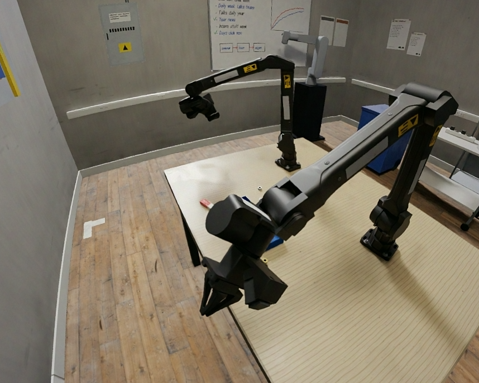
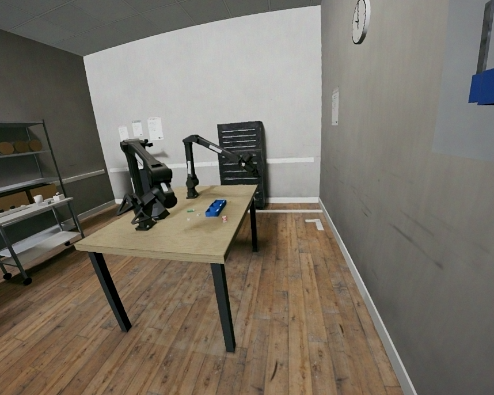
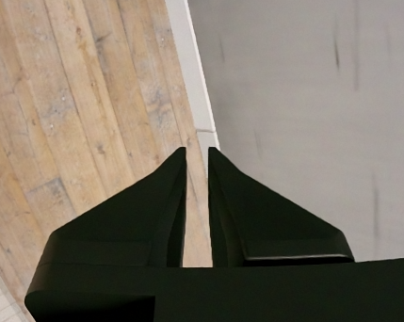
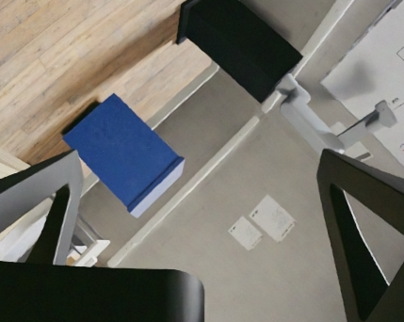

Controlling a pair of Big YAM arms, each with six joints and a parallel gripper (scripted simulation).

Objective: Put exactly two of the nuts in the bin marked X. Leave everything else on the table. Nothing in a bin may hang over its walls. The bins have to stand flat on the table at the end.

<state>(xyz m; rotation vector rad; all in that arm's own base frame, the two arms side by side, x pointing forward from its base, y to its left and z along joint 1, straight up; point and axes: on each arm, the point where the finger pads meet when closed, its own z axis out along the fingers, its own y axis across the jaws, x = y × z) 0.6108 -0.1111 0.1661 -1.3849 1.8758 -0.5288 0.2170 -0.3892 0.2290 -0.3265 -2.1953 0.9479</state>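
The blue bin strip lies 260 mm behind my left hand, 330 mm to the right of it and 150 mm below it. Round my left hand: block (140 mm behind, 490 mm to the right, 160 mm below); then green battery (440 mm behind, 390 mm to the right, 160 mm below); then yellow nut (220 mm behind, 160 mm to the right, 160 mm below).
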